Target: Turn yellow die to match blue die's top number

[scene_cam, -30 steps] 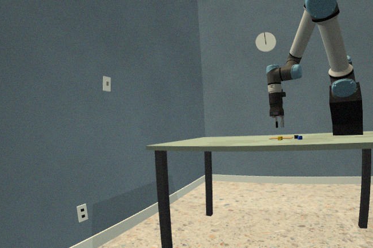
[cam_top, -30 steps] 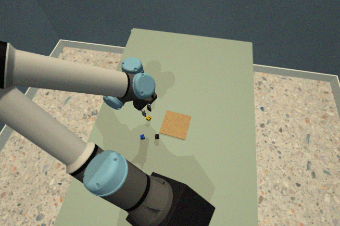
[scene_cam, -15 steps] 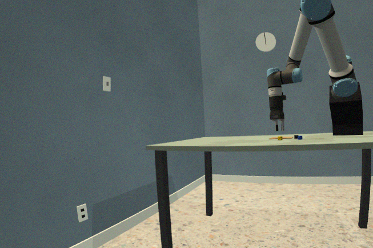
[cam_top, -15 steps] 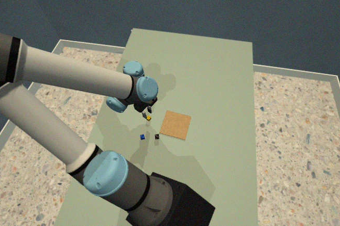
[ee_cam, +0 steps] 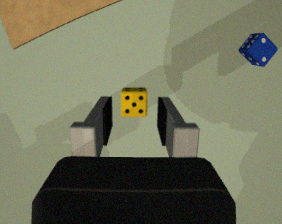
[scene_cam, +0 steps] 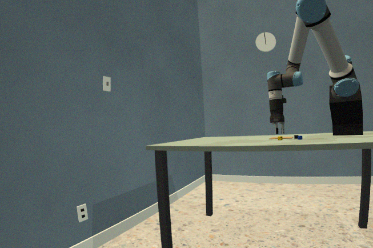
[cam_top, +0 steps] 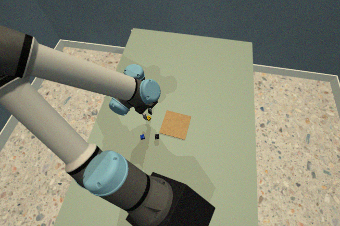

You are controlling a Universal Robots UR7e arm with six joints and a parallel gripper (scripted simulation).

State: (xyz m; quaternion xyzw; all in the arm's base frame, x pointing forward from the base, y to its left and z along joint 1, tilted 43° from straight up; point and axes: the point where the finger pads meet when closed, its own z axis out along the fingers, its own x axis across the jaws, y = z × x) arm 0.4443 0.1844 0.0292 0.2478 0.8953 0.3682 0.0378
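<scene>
Right now the yellow die is 4 cm below my hand. The rest, counted from my hand: blue die (11 cm behind, 4 cm below); then tan mat (15 cm to the right, 5 cm below); then black die (9 cm behind, 7 cm to the right, 4 cm below).
</scene>
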